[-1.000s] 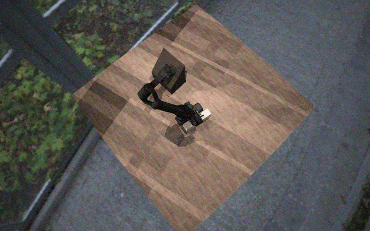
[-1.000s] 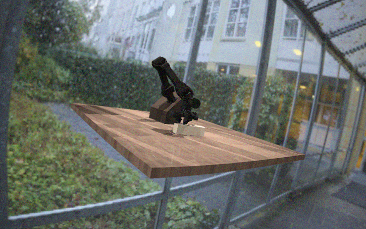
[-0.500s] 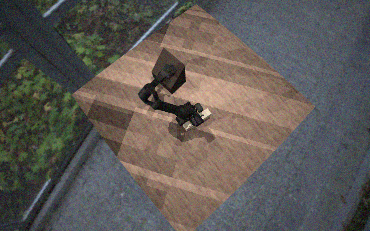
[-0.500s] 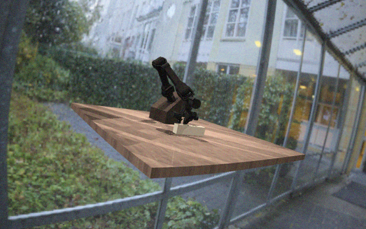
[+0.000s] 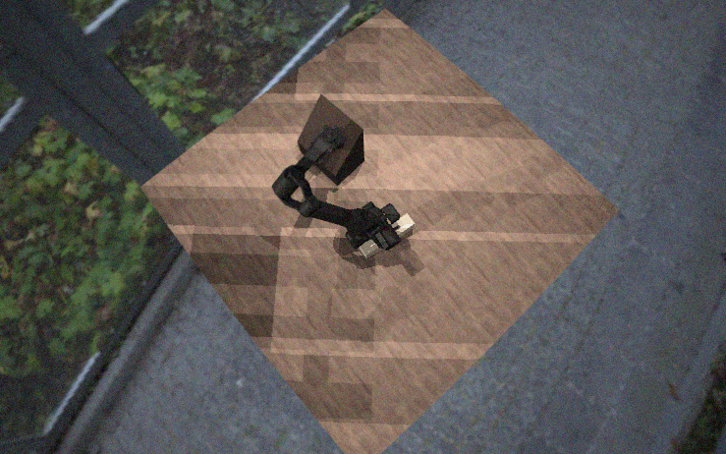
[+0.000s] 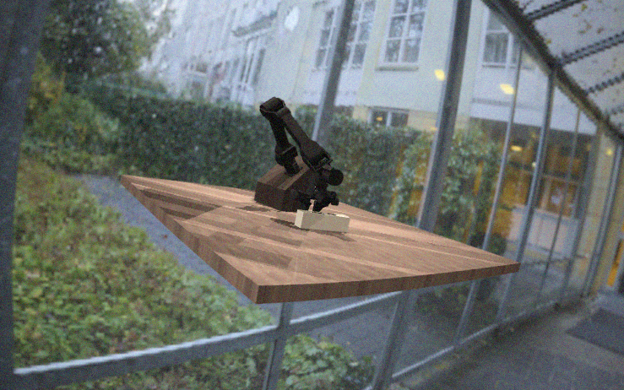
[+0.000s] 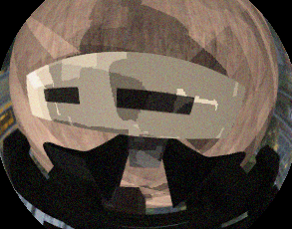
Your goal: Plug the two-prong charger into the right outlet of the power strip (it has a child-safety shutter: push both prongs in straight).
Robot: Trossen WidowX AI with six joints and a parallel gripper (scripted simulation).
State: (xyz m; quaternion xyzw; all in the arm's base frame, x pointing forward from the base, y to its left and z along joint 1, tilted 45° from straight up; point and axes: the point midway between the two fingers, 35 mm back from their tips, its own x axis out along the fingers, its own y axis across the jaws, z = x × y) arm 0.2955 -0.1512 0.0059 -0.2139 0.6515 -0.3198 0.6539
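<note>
Right now the two-prong charger is 2 cm ahead of my gripper tip and 1 cm above it.
</note>
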